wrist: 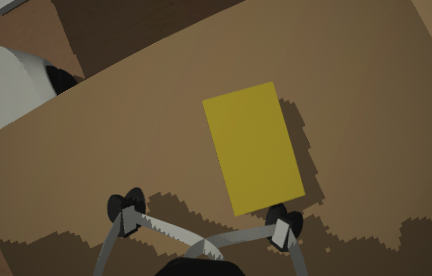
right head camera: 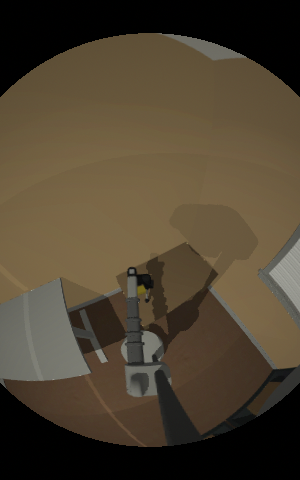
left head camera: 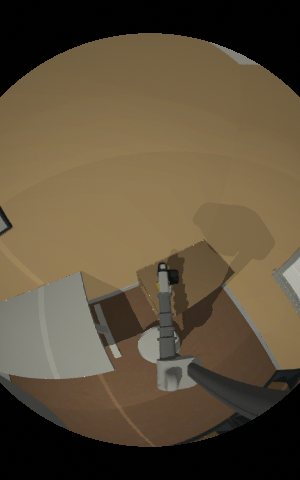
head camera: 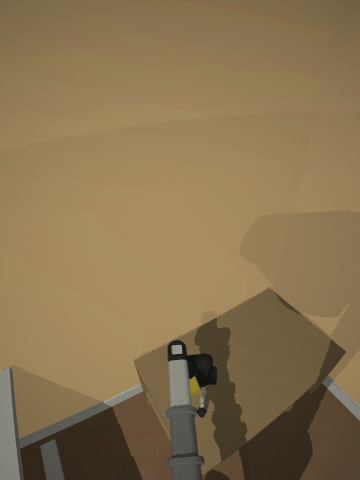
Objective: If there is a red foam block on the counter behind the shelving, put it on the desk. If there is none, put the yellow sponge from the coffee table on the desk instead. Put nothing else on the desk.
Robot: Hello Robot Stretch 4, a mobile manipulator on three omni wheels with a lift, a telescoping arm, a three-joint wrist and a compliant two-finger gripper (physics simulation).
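Places are measured from the robot's base along level axes (x ahead, y left, z up), in centimetres.
Pixels of known places: gripper, fingertip midpoint: [wrist: 205, 210]; robot's base, origin of the base link: [left head camera: 158, 343].
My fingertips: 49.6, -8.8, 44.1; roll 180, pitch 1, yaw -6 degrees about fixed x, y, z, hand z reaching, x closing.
Note:
For each thing: its middle in the pictures, then the offset to it from my fingertips, as dx, dy, dz. "*": a spot on its surface instead. Level surfaces: height alone.
- yellow sponge, body centre: [wrist: 250, 148] [head camera: 186, 389] [right head camera: 139, 289] +4.2, +5.8, +0.5
- brown coffee table, its level: dz -1.8
- pale grey table top, its level: dz +25.2
- white ribbed panel, surface spot: [right head camera: 290, 272] * -30.3, -103.0, +54.9
The yellow sponge [head camera: 194, 386] [left head camera: 158, 286] [right head camera: 141, 289] [wrist: 254, 150] lies flat on the brown coffee table [head camera: 280, 350] [left head camera: 210, 275] [right head camera: 187, 275] [wrist: 125, 140]. In the head views the arm partly covers it. My gripper [wrist: 205, 210] is open and empty above the table. In the wrist view the sponge lies ahead of the fingers and right of their middle, its near end beside the right fingertip. A pale grey table top [head camera: 6, 425] [left head camera: 65, 330] [right head camera: 45, 335], possibly the desk, is at the left. No red foam block or counter shows.
Tan walls meet behind the coffee table. My round white base [left head camera: 147, 345] [right head camera: 150, 344] stands close in front of it. A white ribbed panel [left head camera: 294, 275] [right head camera: 290, 272] is at the right. Part of a dark-framed unit shows at the lower right.

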